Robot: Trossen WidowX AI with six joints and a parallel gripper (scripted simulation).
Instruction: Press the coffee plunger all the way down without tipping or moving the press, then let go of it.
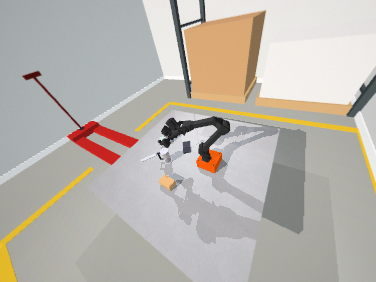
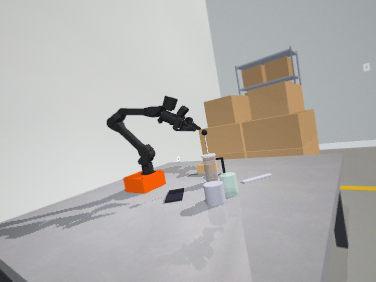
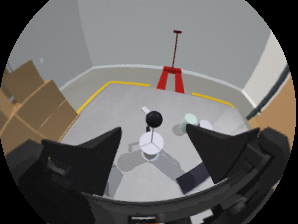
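My gripper tip is now 40 mm short of the coffee press, 20 mm to the right of it and 140 mm above it. From my gripper tip the other things lie so: grey cylinder 210 mm ahead, 220 mm to the right, 230 mm below; black flat tablet 20 mm behind, 210 mm to the right, 260 mm below; small cardboard box 130 mm behind, 180 mm to the left, 240 mm below.
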